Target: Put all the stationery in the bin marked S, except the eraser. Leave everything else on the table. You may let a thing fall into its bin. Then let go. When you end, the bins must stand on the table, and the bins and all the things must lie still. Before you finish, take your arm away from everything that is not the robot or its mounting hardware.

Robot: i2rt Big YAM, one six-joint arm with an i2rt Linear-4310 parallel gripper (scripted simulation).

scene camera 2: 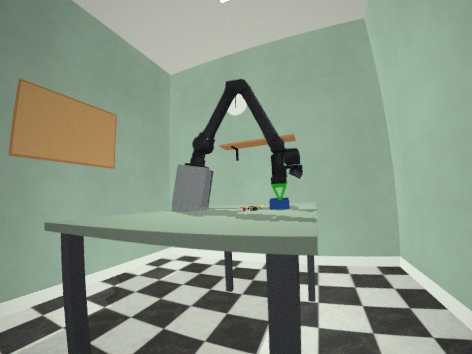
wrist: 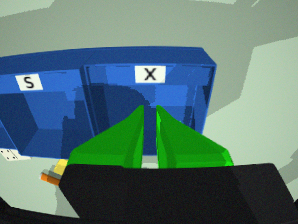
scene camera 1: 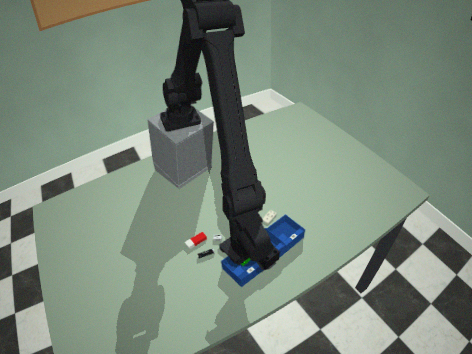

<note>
I see my gripper [wrist: 150,112] and a bin [scene camera 1: 284,227].
The bin shows as well in the wrist view [wrist: 51,117].
</note>
